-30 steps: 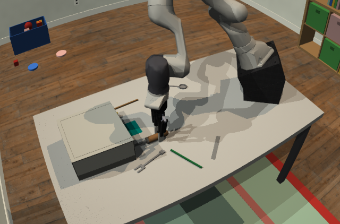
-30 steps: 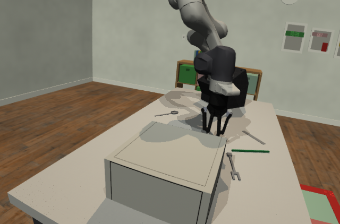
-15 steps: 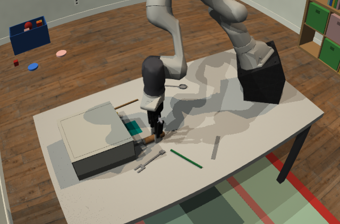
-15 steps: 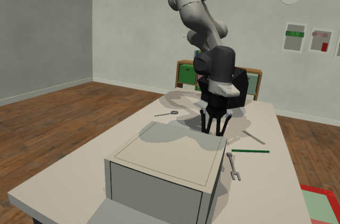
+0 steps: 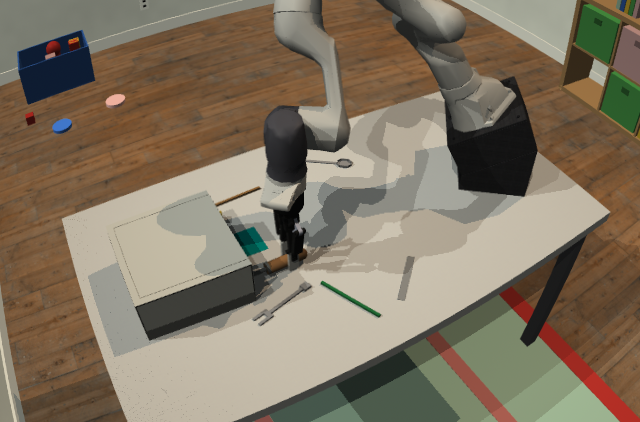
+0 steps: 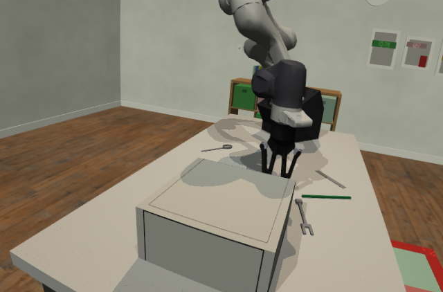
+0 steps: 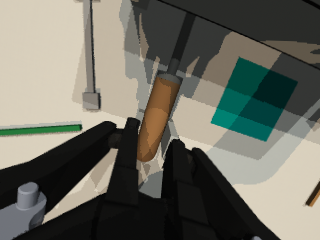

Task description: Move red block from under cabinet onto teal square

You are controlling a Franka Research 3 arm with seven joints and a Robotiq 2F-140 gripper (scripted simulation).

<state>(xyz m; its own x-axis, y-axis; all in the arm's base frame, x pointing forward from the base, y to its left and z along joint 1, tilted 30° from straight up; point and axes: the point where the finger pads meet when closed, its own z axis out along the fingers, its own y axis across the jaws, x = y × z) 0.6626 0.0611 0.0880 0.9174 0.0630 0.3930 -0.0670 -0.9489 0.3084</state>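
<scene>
Right now my hand is 6 cm short of the teal square, 13 cm to the left of it and 4 cm above it. The rest, counted from my hand: tool with grey shaft (14 cm ahead, 4 cm to the right, 2 cm below); then grey forked tool (8 cm ahead, 10 cm to the left, 3 cm below); then green stick (6 cm behind, 18 cm to the left, 3 cm below).
</scene>
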